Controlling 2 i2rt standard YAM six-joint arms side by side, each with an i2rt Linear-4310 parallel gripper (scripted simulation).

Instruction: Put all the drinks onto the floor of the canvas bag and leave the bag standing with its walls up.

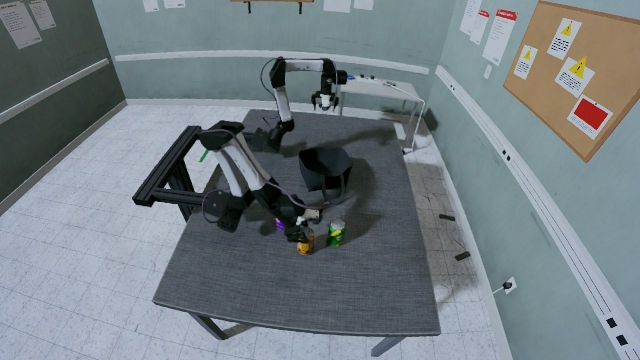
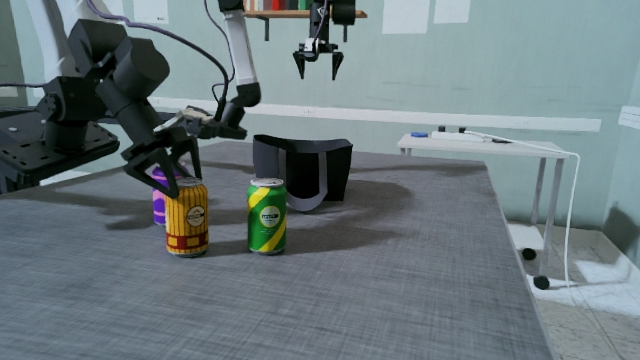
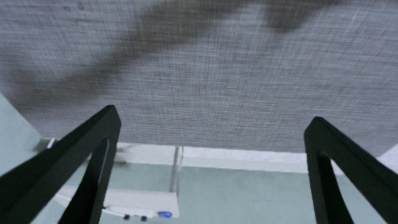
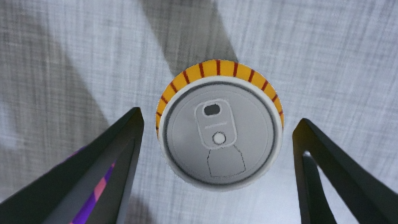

One and the same spot on a black canvas bag: (image 2: 312,170) is (image 1: 336,181).
